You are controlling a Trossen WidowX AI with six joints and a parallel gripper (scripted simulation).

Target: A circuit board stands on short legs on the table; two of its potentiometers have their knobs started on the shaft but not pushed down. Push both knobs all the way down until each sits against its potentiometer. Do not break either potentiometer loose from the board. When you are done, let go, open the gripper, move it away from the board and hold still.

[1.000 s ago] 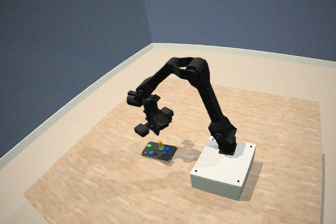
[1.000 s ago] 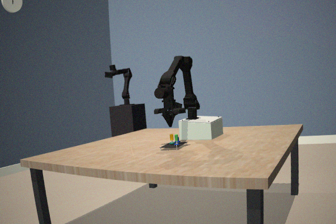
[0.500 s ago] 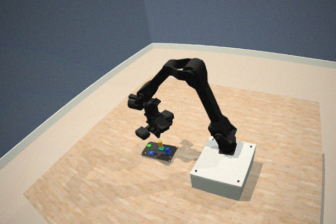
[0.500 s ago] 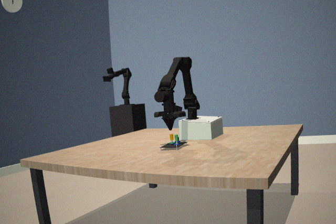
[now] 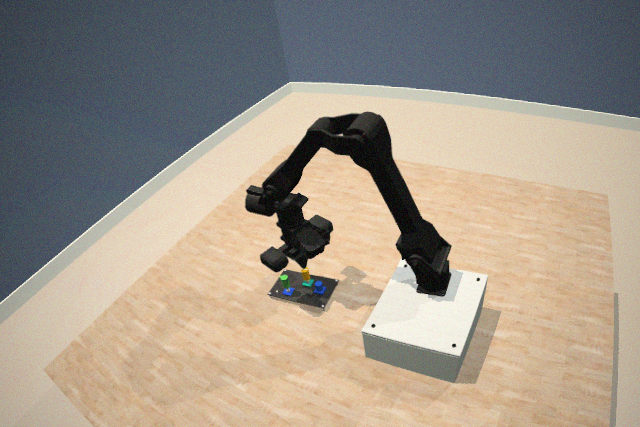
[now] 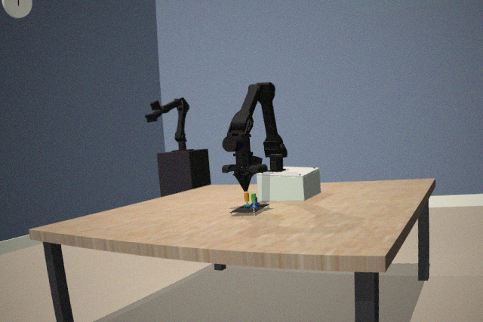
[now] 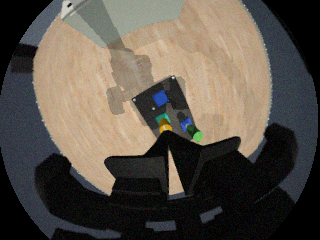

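My gripper tip is 2 cm above the orange knob. Round my gripper tip: green knob: 4 cm to the left, 3 cm ahead, 2 cm below.
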